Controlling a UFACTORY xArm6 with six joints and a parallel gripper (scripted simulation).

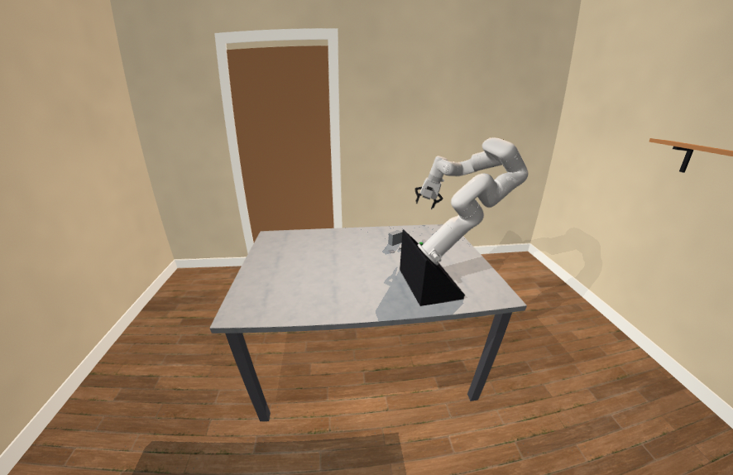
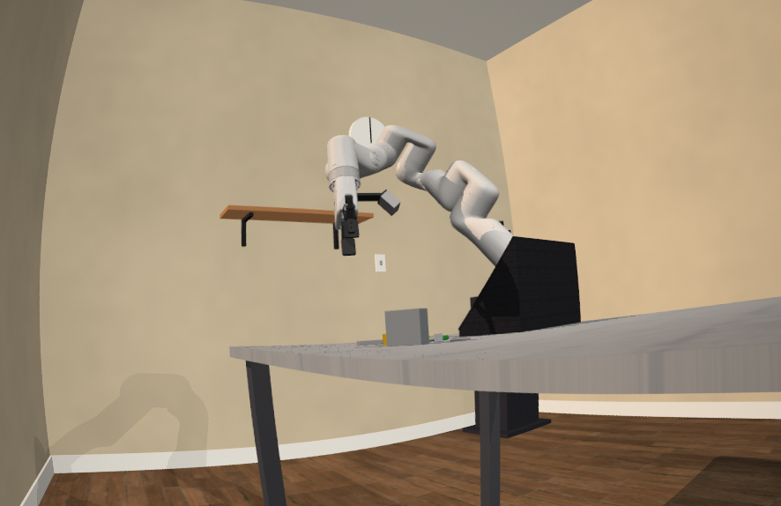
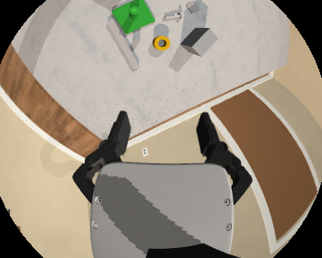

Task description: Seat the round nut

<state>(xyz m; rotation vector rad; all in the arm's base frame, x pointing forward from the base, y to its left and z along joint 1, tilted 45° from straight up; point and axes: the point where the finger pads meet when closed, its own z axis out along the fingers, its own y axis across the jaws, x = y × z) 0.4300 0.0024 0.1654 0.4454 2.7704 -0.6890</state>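
My hand is 220 mm above the peg, 80 mm to the right of it and 50 mm past it. Round my hand: flat grey bar (230 mm below, 90 mm behind, 10 mm to the right); grey block (200 mm below, 170 mm to the left, 20 mm behind).
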